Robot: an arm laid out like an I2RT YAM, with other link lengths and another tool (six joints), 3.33 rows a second.
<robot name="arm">
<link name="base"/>
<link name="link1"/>
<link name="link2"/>
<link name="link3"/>
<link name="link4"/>
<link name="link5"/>
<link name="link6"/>
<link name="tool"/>
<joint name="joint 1" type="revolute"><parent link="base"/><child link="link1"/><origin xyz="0 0 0.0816" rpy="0 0 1.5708"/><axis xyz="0 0 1"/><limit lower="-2.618" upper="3.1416"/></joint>
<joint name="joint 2" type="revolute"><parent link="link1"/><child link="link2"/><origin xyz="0.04 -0.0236 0.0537" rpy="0 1.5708 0"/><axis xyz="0 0 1"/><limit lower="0" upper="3.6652"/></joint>
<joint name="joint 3" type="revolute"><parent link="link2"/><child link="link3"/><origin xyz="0 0.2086 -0.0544" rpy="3.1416 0 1.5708"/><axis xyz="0 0 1"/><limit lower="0" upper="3.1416"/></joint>
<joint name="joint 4" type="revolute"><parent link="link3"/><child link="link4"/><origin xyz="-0.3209 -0.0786 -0.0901"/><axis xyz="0 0 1"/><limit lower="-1.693" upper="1.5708"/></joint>
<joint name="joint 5" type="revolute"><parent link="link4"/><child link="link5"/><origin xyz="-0.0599 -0.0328 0.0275" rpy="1.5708 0 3.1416"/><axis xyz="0 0 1"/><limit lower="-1.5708" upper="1.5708"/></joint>
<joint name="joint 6" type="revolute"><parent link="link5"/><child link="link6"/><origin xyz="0.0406 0 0.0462" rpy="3.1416 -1.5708 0"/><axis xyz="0 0 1"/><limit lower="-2.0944" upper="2.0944"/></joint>
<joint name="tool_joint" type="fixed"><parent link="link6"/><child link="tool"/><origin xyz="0.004 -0.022 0.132" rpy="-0.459 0 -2.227"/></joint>
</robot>
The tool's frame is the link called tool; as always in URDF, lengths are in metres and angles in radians.
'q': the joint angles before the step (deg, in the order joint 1, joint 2, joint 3, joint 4, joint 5, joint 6). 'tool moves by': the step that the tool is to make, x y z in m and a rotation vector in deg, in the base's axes. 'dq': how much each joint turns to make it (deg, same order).
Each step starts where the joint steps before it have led.
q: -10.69, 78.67, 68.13, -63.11, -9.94, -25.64
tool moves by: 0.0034, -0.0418, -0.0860, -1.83, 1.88, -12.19
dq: -3.99, 5.61, -9.67, 14.84, 4.39, 7.34
